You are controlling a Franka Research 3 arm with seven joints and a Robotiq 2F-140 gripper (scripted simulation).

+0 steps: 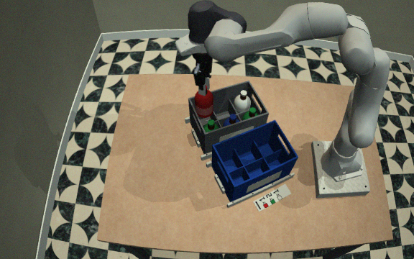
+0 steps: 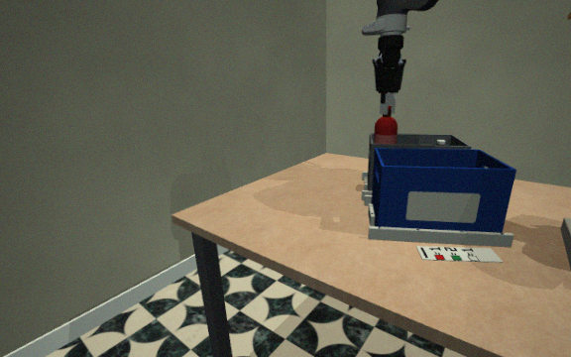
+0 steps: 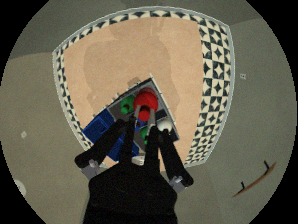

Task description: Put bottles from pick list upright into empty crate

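My gripper is now 8 cm above the red bottle. Also, from my hand: white bottle 16 cm behind, 7 cm to the right, 19 cm below; grey crate 10 cm behind, 1 cm to the left, 20 cm below; blue bottle 11 cm behind, 5 cm to the left, 19 cm below.
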